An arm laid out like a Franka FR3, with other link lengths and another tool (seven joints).
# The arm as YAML. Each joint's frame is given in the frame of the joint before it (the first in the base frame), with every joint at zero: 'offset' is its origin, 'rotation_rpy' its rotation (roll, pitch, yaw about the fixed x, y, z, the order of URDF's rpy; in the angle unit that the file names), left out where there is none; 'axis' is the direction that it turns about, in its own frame. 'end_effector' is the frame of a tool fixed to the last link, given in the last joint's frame.
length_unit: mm
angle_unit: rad
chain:
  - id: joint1
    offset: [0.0, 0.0, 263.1]
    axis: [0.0, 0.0, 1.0]
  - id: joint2
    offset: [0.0, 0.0, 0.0]
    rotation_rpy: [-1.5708, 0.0, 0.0]
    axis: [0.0, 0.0, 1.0]
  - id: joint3
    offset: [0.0, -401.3, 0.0]
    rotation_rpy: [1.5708, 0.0, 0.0]
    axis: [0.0, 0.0, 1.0]
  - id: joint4
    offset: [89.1, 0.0, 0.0]
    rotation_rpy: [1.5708, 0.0, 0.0]
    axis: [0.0, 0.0, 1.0]
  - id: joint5
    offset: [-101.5, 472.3, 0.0]
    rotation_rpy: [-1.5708, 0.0, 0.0]
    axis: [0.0, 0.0, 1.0]
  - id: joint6
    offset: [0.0, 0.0, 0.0]
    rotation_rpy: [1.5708, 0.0, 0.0]
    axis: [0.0, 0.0, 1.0]
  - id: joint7
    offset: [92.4, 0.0, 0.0]
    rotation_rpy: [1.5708, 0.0, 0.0]
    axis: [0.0, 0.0, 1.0]
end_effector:
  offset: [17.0, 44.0, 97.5]
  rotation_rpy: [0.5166, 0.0, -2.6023]
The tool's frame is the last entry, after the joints.
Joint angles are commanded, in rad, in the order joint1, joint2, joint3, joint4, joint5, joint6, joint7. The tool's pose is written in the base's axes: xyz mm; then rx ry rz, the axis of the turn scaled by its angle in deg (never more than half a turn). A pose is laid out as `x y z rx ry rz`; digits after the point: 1 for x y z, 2 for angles.
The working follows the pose.
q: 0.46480, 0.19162, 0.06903, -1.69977, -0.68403, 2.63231, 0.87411
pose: 676.1 366.1 584.5 41.77 133.02 -13.41
Where each joint sits with the arm in this pose, in the base's axes (m; each line is computed from the numbers above, not from the rounded line before):
joint1: 0.0000 0.0000 0.2631
joint2: 0.0000 0.0000 0.2631
joint3: 0.0683 0.0343 0.6571
joint4: 0.1436 0.0789 0.6401
joint5: 0.5570 0.3233 0.5878
joint6: 0.5570 0.3233 0.5878
joint7: 0.5852 0.3984 0.6337
the tool: 0.6761 0.3661 0.5845

